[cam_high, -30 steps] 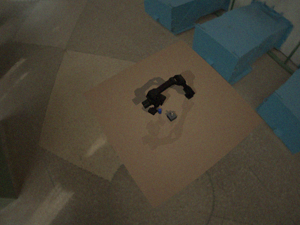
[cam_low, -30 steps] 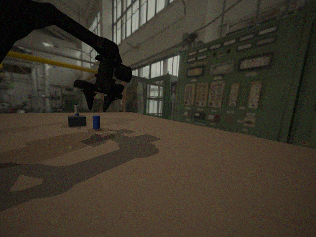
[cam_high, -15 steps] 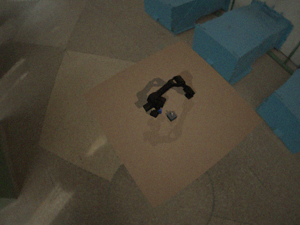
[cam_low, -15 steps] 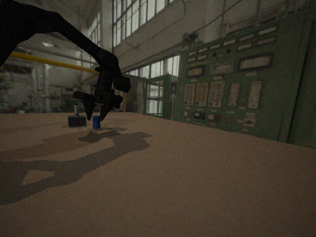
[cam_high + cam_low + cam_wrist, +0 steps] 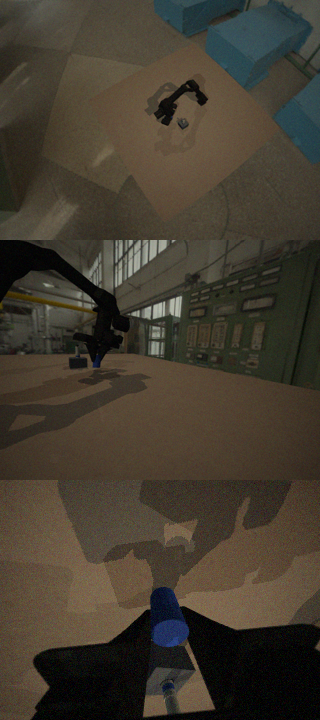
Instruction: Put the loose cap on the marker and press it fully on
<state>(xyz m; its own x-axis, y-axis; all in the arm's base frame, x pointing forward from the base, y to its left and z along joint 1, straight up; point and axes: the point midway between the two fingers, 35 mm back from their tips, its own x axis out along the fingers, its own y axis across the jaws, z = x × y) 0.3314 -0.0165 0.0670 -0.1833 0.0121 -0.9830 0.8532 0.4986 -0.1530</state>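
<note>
The dark holder block lies 5 cm behind my gripper tip, 10 cm to the left of it and 1 cm below it. The rest, counted from my gripper tip: blue cap (1 cm above).
</note>
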